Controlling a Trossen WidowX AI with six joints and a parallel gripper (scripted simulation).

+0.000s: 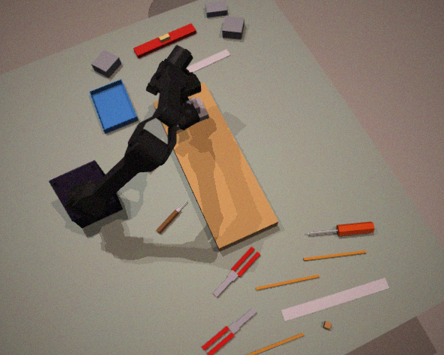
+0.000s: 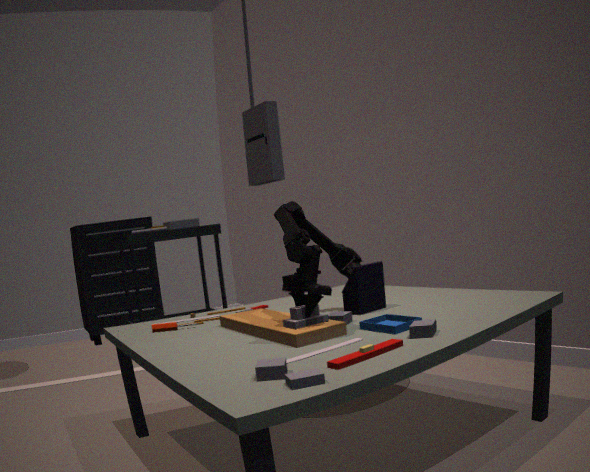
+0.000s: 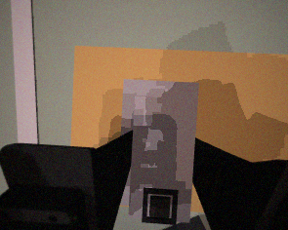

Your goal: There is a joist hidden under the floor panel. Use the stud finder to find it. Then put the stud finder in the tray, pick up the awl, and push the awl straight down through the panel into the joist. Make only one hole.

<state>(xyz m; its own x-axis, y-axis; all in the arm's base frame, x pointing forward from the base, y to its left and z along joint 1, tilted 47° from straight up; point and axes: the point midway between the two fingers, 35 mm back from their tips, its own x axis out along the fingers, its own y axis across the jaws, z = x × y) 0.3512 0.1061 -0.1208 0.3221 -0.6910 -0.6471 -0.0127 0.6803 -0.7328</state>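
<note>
Now: gripper tip 4 cm past the square light and 3 cm below it. The rest, counted from my gripper tip: awl (15 cm behind, 27 cm to the right, 6 cm below); then stud finder (2 cm behind, 2 cm above); then blue tray (21 cm behind, 16 cm to the left, 5 cm below).
</note>
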